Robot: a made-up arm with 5 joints.
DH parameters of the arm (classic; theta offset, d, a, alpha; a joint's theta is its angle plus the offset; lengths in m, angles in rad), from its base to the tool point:
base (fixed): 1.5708 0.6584 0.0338 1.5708
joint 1: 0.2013 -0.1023 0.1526 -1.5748
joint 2: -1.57 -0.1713 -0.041 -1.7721
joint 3: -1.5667 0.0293 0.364 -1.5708
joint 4: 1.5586 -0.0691 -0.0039 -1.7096
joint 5: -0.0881 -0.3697 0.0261 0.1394
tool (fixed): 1.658 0.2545 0 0
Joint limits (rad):
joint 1: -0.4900..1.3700
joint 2: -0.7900..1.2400
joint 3: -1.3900..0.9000
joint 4: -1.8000..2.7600
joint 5: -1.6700..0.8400
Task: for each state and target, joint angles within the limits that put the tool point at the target. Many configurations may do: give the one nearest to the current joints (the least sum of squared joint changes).
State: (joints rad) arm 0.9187 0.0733 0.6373 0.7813 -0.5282
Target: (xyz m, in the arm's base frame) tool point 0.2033 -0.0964 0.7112
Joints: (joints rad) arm 1.3700 -0.4963 0.8813 0.4287 -0.7603
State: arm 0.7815 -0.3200 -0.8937 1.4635 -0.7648
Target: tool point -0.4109 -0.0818 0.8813
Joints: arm 1.2287 -0.1945 -0.6957 1.2884 -0.8374
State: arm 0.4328 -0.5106 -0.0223 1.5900 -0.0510
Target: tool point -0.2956 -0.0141 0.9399
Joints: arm 0.8577 -0.4031 -0.4143 1.3182 -0.1150
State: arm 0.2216 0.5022 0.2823 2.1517 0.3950
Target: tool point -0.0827 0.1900 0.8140
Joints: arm 0.2687 0.6981 0.4698 2.4709 0.3901
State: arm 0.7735 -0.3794 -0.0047 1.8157 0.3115
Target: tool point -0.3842 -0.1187 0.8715
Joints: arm 1.3700 -0.2675 -0.6142 1.0394 0.2134
